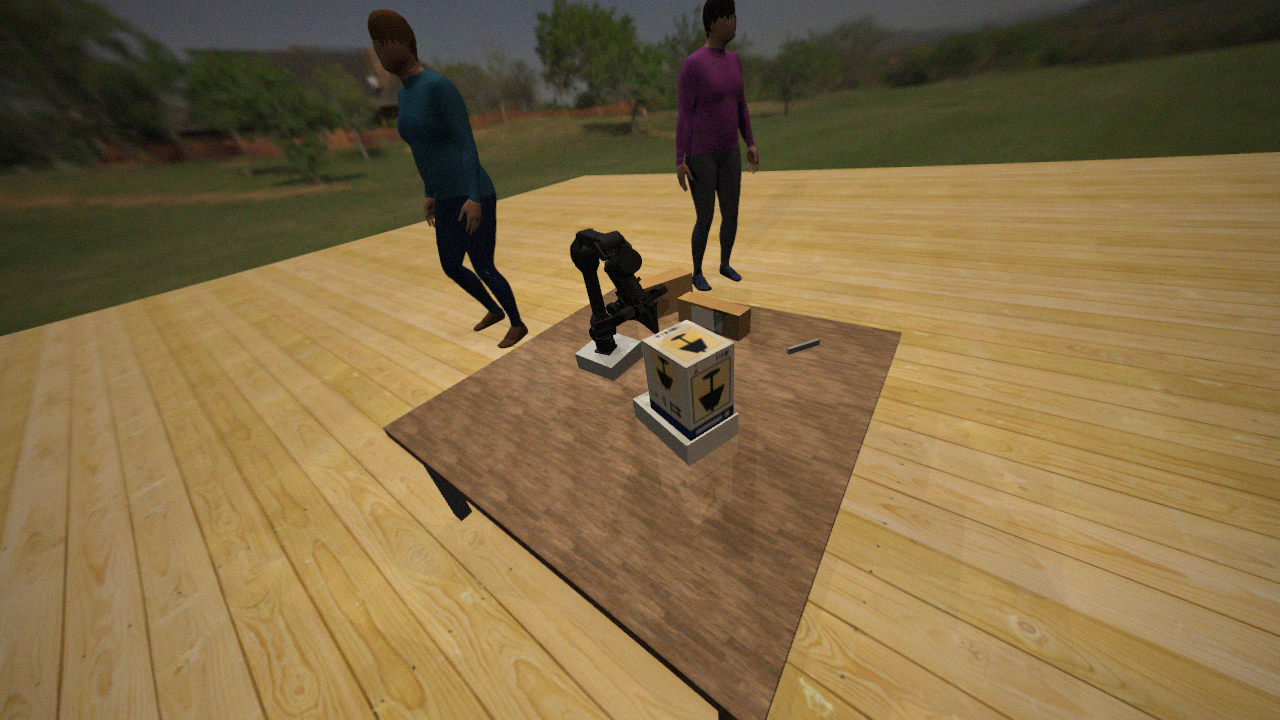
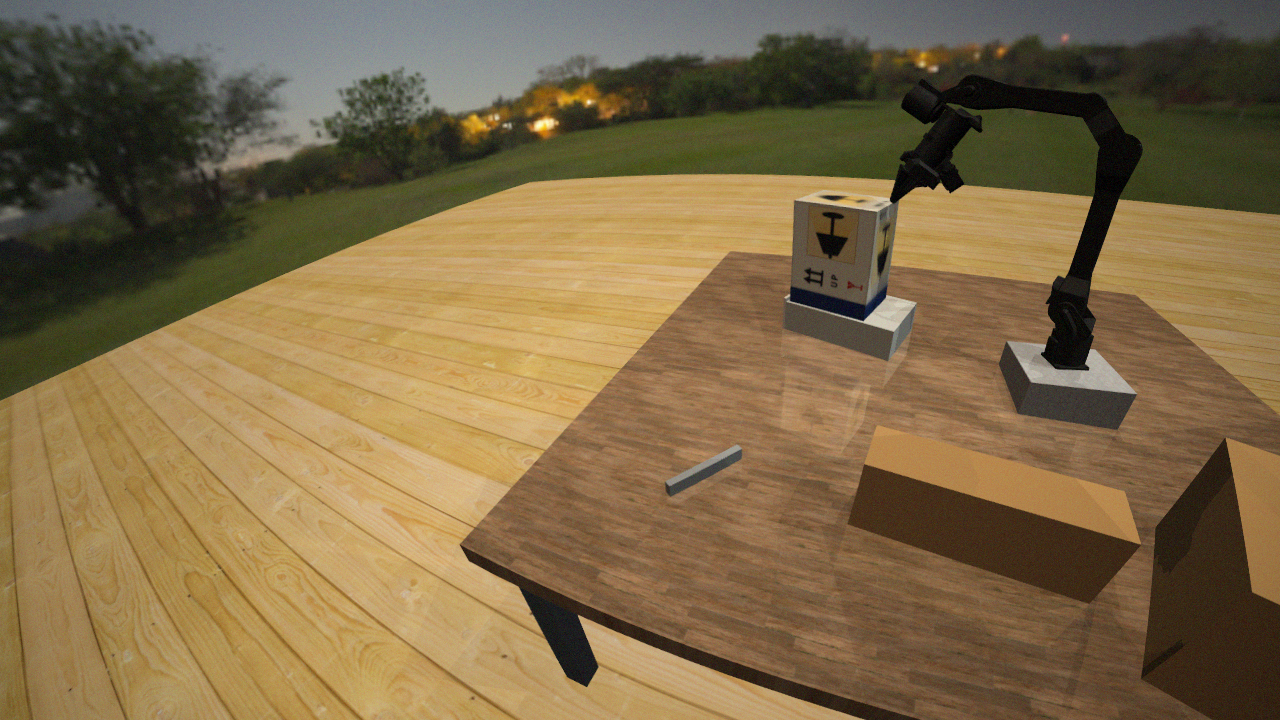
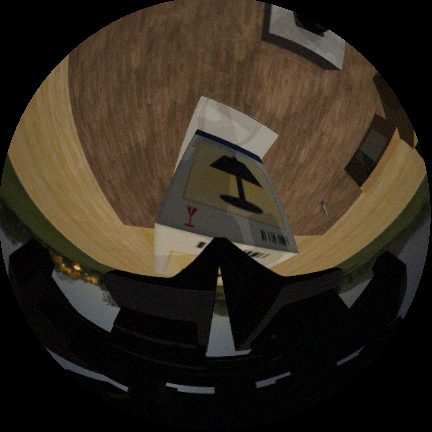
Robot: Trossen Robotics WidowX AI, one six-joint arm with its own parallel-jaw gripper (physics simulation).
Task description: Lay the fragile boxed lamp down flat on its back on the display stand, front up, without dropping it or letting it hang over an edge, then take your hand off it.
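Frame: origin at the arm's base, x ahead, y left, z up, level; centimetres.
Seen in the pictures: gripper, between the fingertips: [image 1: 657, 332] [image 2: 891, 202] [image 3: 218, 242]; arm's base, origin of its link: [image 1: 606, 348] [image 2: 1064, 361].
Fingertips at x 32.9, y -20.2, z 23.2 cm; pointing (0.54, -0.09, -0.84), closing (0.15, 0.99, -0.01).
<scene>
Offsets run from my fingertips to a thing's top centre. Level surfaces: height alone.
The boxed lamp [image 1: 689, 376] [image 2: 838, 255] [image 3: 227, 187], a white carton with yellow lamp prints and a blue band at the bottom, stands on end on the display stand [image 1: 713, 440] [image 2: 836, 325] [image 3: 237, 120]. Its side lamp prints appear upside down, and its top face also carries a lamp print. A strip of the stand's top shows on the robot's side. My gripper [image 1: 656, 328] [image 2: 893, 199] [image 3: 218, 242] is shut and empty, pointing down at the box's top edge on the robot's side. Whether the fingertips touch the box is unclear. The box's underside is hidden.
A grey bar @(dx +31.2, dy +50.1, dz -27.6 cm) [image 1: 802, 345] [image 2: 703, 470] [image 3: 324, 208] lies on the wooden table @(dz -29.7 cm) [image 1: 626, 537] [image 2: 626, 528]. Brown cartons @(dx -4.6, dy +57.2, dz -18.8 cm) [image 1: 729, 320] [image 2: 993, 514] stand near the arm's pale base block [image 1: 608, 365] [image 2: 1069, 405] [image 3: 300, 47]. Two people stand beyond the table.
</scene>
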